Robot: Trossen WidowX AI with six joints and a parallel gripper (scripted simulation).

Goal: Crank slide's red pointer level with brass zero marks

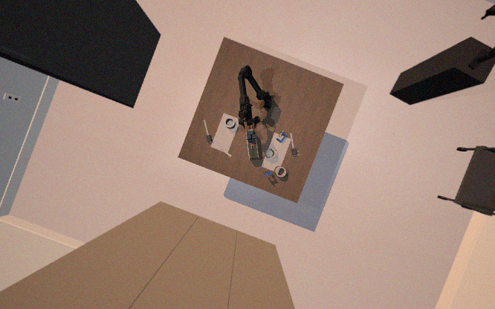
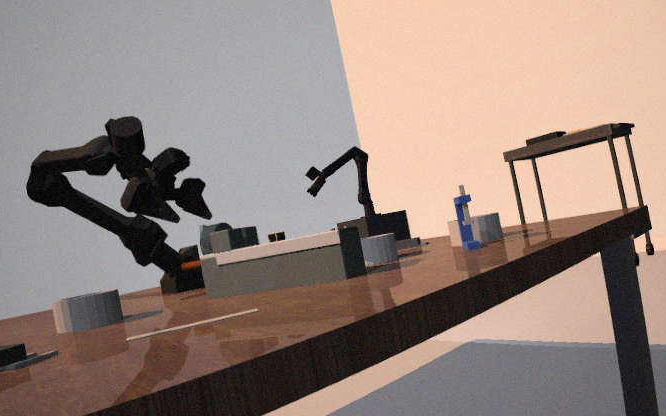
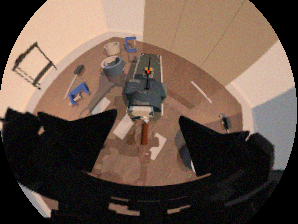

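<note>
The crank handle is 2 cm behind my gripper tip, 1 cm to the right of it and 8 cm below it. From my gripper tip the other things lie so: red pointer: 12 cm ahead, 9 cm to the left, 6 cm below; thin white rod: 31 cm ahead, 11 cm to the right, 14 cm below.
</note>
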